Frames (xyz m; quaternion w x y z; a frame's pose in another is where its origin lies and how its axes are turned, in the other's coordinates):
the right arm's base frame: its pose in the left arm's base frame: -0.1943 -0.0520 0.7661 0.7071 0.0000 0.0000 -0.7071
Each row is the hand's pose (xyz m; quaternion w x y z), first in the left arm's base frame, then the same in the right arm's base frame.
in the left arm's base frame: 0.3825 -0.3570 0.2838 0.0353 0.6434 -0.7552 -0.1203
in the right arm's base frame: 0.3050 0.5768 -0.4823 0.1100 0.9890 -0.0791 -0.0601
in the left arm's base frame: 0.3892 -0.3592 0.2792 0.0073 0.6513 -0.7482 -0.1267
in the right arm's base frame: 0.3072 0.5835 -0.4869 0.0947 0.9895 -0.0685 -0.0844
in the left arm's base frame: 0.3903 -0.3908 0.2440 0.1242 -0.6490 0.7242 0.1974
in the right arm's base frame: 0.3388 0.5846 -0.5221 0.0518 0.9710 -0.0532 -0.2274
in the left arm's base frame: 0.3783 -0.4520 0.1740 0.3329 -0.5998 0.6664 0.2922
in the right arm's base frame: 0.4000 0.5726 -0.5921 0.0288 -0.8953 0.0471 0.4420
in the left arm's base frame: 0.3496 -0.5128 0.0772 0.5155 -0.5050 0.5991 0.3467
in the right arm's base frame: 0.4608 0.5439 -0.6889 0.1194 -0.7808 0.0665 0.6097
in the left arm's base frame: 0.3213 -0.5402 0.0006 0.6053 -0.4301 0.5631 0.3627
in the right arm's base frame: 0.4882 0.5156 -0.7655 0.1715 -0.7023 0.0940 0.6845
